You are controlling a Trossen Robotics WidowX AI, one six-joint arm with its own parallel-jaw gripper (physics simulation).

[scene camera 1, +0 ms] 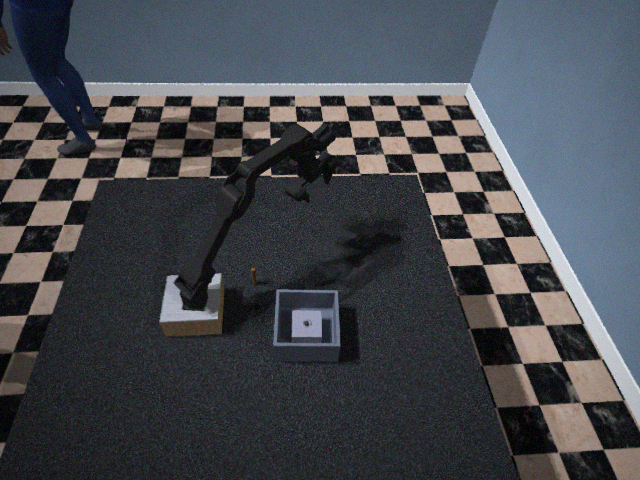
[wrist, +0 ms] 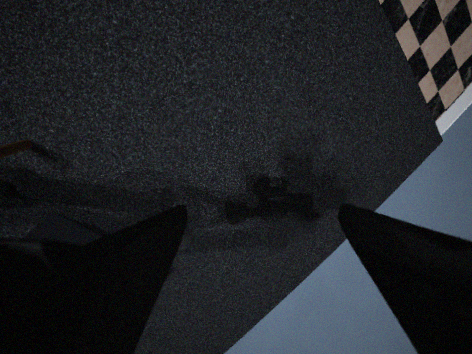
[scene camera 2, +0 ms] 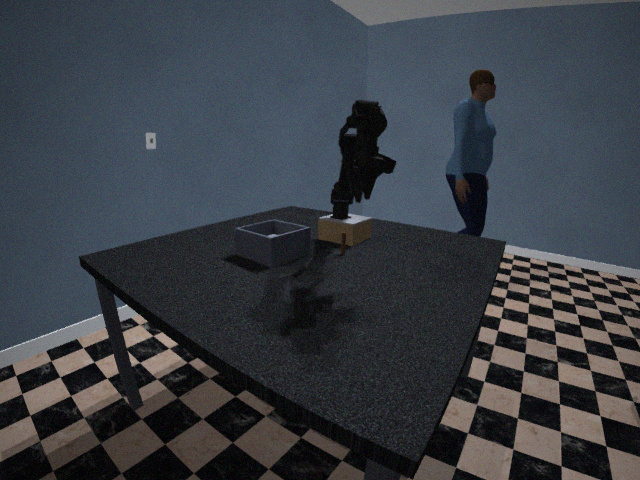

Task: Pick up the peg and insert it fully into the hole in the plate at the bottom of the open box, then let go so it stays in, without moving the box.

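Pixels of known places: gripper, fingertip midpoint: point(scene camera 1: 317, 193) point(wrist: 261, 212) point(scene camera 2: 362, 201); arm's base, origin of the base link: point(scene camera 1: 195, 301) point(scene camera 2: 340, 217).
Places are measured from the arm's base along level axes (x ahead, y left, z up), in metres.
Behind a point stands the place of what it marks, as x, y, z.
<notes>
The thin orange-brown peg point(scene camera 1: 253, 276) {0.155, 0.132, -0.040} point(scene camera 2: 343, 243) {0.160, 0.143, -0.049} stands upright on the table between the arm's base and the box. Part of the peg point(wrist: 15, 148) {0.159, 0.144, -0.059} shows at the left edge of the wrist view. The open grey box point(scene camera 1: 306, 353) {0.344, -0.130, -0.037} point(scene camera 2: 253, 249) {0.434, -0.023, -0.048} stands on the table. The pale square plate point(scene camera 1: 299, 331) {0.319, -0.063, -0.032} lies on its bottom, with a dark round hole point(scene camera 1: 307, 323) {0.341, -0.026, -0.047} in its top. My gripper point(scene camera 1: 313, 186) {0.347, 0.344, 0.151} point(scene camera 2: 362, 199) {0.347, 0.344, 0.151} point(wrist: 261, 212) {0.347, 0.344, 0.151} is open and empty. It is high above the table, well away from the peg and box. The hole is hidden in scene camera 2.
The arm's base stands on a wooden block point(scene camera 1: 192, 328) {-0.001, -0.065, -0.047} point(scene camera 2: 356, 235) {0.028, 0.106, -0.052} with a white top, left of the box in scene camera 1. The dark table point(scene camera 1: 217, 413) {0.112, -0.295, -0.090} point(scene camera 2: 392, 351) {0.563, 0.587, -0.090} has its far edge beneath the raised arm in that view. A person point(scene camera 1: 46, 62) point(scene camera 2: 473, 139) stands beyond the table.
</notes>
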